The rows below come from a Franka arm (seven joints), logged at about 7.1 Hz.
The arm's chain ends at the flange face. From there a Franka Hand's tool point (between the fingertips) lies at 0.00 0.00 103.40 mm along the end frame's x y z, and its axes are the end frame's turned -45 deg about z.
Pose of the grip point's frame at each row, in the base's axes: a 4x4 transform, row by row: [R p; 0 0 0 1], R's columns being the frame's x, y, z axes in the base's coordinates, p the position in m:
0.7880 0.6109 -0.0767 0.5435; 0.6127 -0.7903 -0.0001 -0.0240; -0.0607 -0.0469 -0.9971 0.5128; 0 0 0 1
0.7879 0.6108 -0.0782 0.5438; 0.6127 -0.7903 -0.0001 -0.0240; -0.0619 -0.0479 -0.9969 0.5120; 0 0 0 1
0.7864 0.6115 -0.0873 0.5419; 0.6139 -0.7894 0.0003 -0.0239; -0.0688 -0.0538 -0.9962 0.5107; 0 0 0 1
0.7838 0.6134 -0.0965 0.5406; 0.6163 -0.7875 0.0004 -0.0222; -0.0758 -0.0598 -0.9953 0.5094; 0 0 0 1
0.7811 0.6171 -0.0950 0.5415; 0.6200 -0.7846 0.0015 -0.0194; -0.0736 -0.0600 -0.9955 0.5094; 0 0 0 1
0.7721 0.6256 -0.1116 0.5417; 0.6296 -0.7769 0.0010 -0.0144; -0.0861 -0.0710 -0.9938 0.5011; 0 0 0 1
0.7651 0.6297 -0.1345 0.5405; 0.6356 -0.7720 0.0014 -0.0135; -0.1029 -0.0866 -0.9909 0.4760; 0 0 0 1
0.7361 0.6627 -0.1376 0.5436; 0.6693 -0.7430 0.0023 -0.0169; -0.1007 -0.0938 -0.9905 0.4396; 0 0 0 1
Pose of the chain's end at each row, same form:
0.9892 -0.1252 -0.0767 0.5514; -0.1256 -0.9921 -0.0001 -0.0240; -0.0761 0.0098 -0.9971 0.6159; 0 0 0 1
0.9890 -0.1252 -0.0782 0.5519; -0.1256 -0.9921 -0.0001 -0.0240; -0.0776 0.0099 -0.9969 0.6151; 0 0 0 1
0.9885 -0.1237 -0.0873 0.5509; -0.1241 -0.9923 0.0003 -0.0239; -0.0867 0.0106 -0.9962 0.6137; 0 0 0 1
0.9880 -0.1205 -0.0965 0.5506; -0.1211 -0.9926 0.0004 -0.0222; -0.0959 0.0113 -0.9953 0.6123; 0 0 0 1
0.9887 -0.1160 -0.0950 0.5513; -0.1164 -0.9932 0.0015 -0.0196; -0.0945 0.0096 -0.9955 0.6123; 0 0 0 1
0.9883 -0.1036 -0.1116 0.5532; -0.1042 -0.9945 0.0010 -0.0145; -0.1111 0.0107 -0.9938 0.6039; 0 0 0 1
0.9863 -0.0957 -0.1345 0.5544; -0.0964 -0.9953 0.0014 -0.0136; -0.1340 0.0115 -0.9909 0.5785; 0 0 0 1
0.9891 -0.0519 -0.1376 0.5578; -0.0521 -0.9986 0.0023 -0.0171; -0.1375 0.0049 -0.9905 0.5420; 0 0 0 1

